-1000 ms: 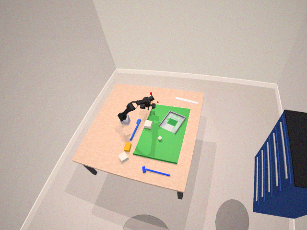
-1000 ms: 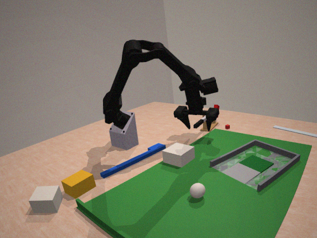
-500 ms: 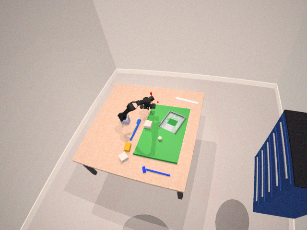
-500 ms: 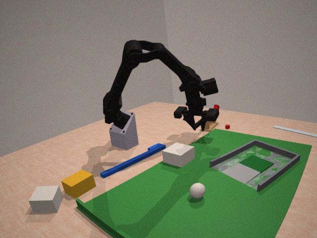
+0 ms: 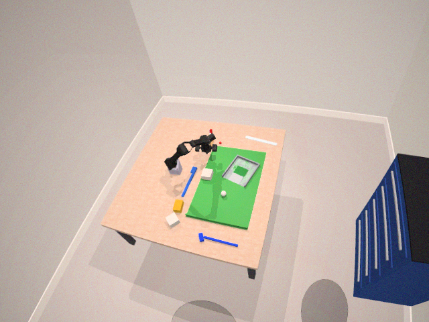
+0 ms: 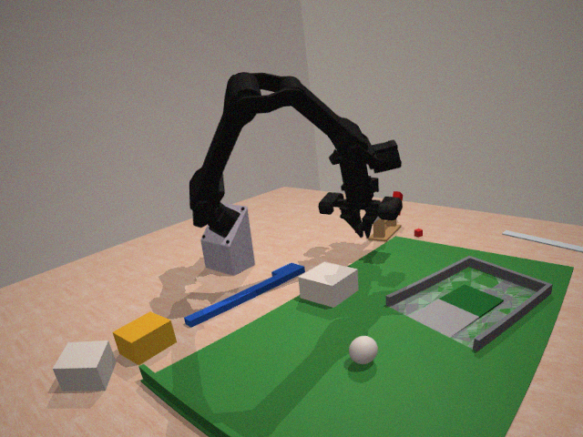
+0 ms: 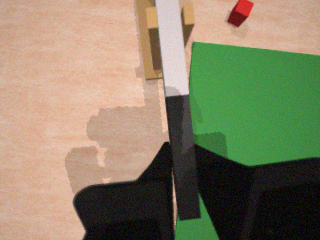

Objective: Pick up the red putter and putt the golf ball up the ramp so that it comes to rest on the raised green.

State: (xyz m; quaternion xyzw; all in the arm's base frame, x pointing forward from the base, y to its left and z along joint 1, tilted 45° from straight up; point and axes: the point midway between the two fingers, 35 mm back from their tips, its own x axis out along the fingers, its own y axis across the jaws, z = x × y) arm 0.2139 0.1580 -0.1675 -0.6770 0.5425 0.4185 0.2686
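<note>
My gripper tip is now 11 cm to the right of the red putter, 3 cm past it and 2 cm below it. Also, from my gripper tip: white golf ball (35 cm to the right, 28 cm ahead, 1 cm below); then small red cube (16 cm to the left, 6 cm ahead, 3 cm below); then wooden rack (13 cm to the left, 3 cm behind).
</note>
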